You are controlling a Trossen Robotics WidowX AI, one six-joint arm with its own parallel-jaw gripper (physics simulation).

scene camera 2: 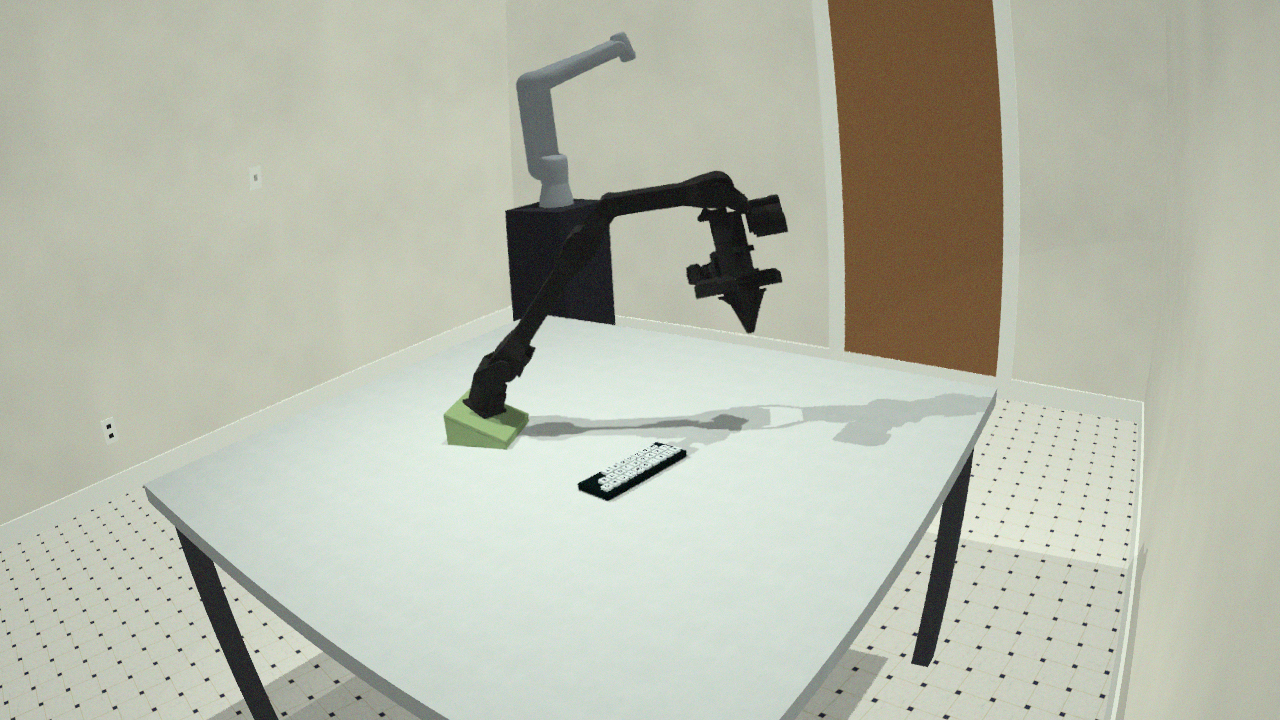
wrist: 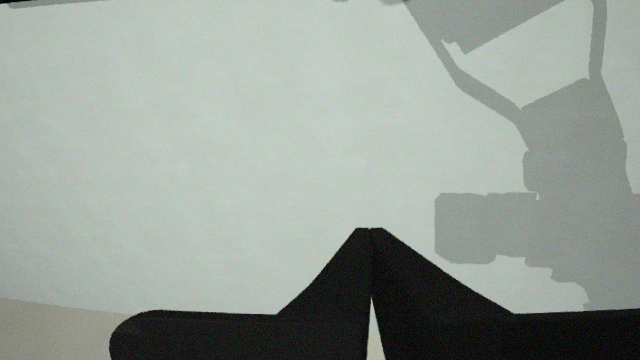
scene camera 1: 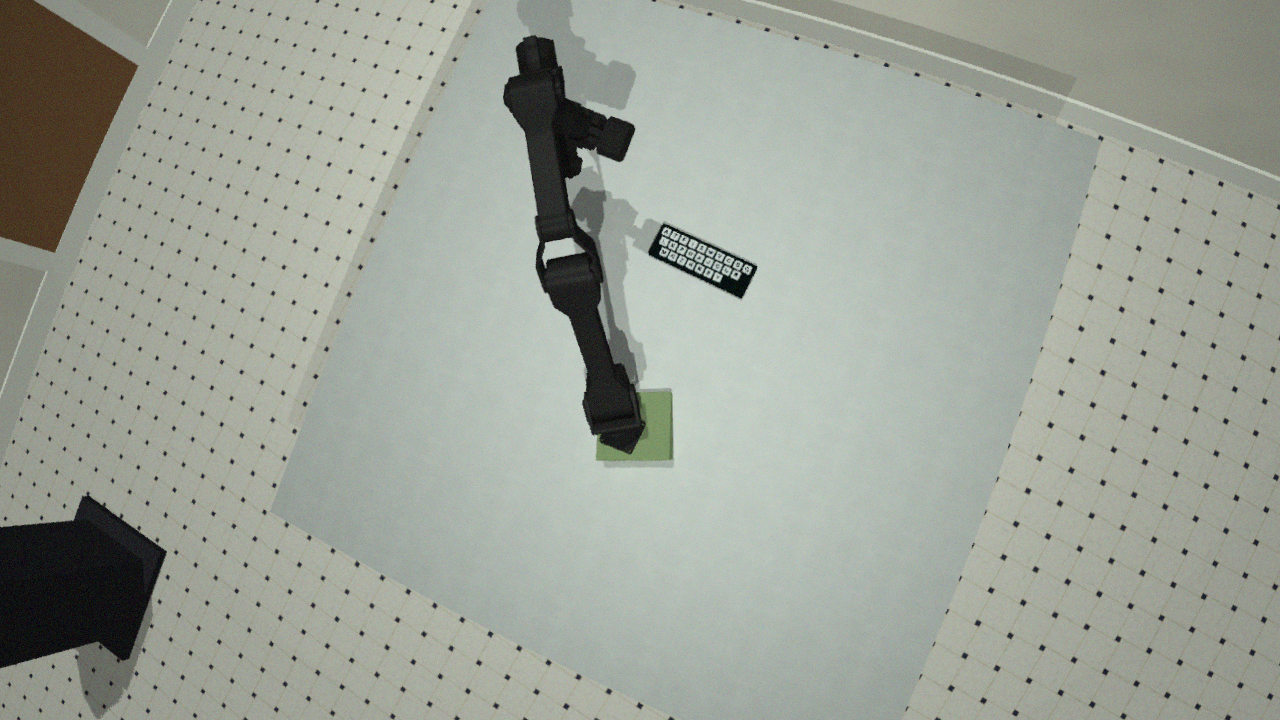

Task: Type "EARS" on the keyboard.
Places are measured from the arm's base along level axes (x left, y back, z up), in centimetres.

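Pixels of known places: gripper, fingertip midpoint: (scene camera 2: 750, 332) (wrist: 368, 241) (scene camera 1: 599, 135); arm's base, origin of the base link: (scene camera 2: 483, 406) (scene camera 1: 622, 432).
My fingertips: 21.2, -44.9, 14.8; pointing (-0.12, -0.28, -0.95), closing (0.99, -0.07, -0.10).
Ahead of a thing's pixels: the offset from my fingertips to its top centre, as dx, dy, dz. "spot": to the spot under its first point. Level surfaces: height alone.
The black keyboard {spot: -30.4, +11.8, -18.1} (scene camera 1: 742, 286) (scene camera 2: 590, 488) with white letter keys lies flat on the pale table {dz -19.3} (scene camera 1: 832, 501) (scene camera 2: 501, 573). Its letters are too small to read surely. A sliver of its dark edge {spot: -29.7, +7.2, -18.1} (wrist: 7, 1) shows at the top left corner of the wrist view. My gripper (scene camera 2: 750, 329) (wrist: 368, 241) is shut and empty, its fingertips together and pointing down. It hangs high above the table, to the side of the keyboard and apart from it. In scene camera 1 the fingertips cannot be made out.
The arm stands on a green wedge base (scene camera 1: 659, 425) (scene camera 2: 477, 433) on the table. Its shadow falls across the table beside the keyboard. A grey robot arm (scene camera 2: 539, 125) stands on a dark pedestal (scene camera 2: 559, 268) beyond the table. A brown door (scene camera 2: 921, 179) is in the wall.
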